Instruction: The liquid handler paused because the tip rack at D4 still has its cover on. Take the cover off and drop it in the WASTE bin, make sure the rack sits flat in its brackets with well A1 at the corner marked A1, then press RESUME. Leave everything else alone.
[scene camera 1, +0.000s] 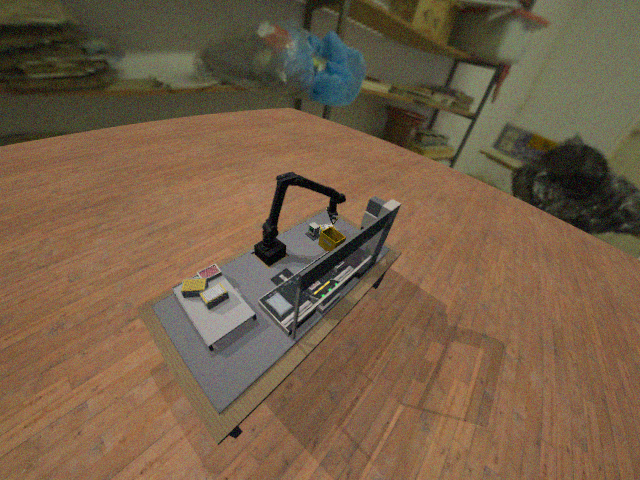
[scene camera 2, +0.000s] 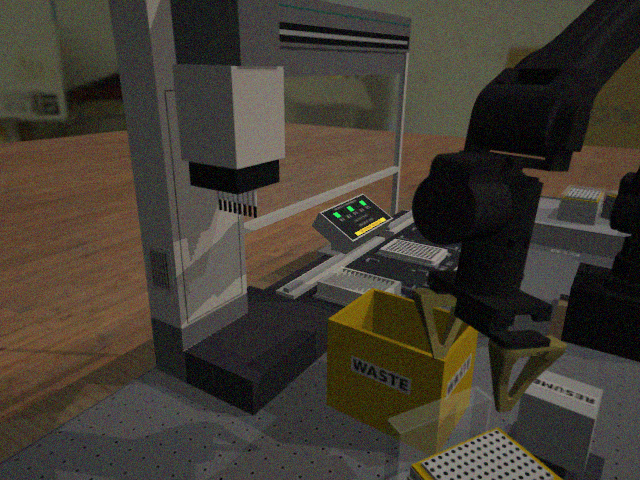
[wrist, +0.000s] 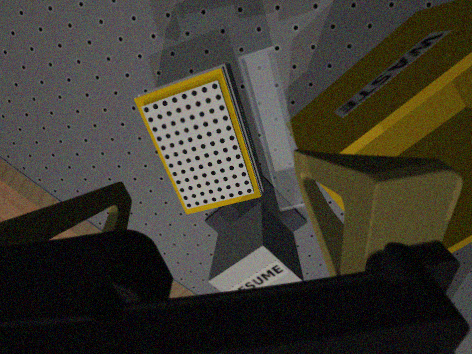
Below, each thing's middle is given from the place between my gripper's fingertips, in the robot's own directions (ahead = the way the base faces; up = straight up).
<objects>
I see my gripper 130 mm short of the yellow WASTE bin (scene camera 2: 379, 364), 100 mm to the left of it and 80 mm above it.
</objects>
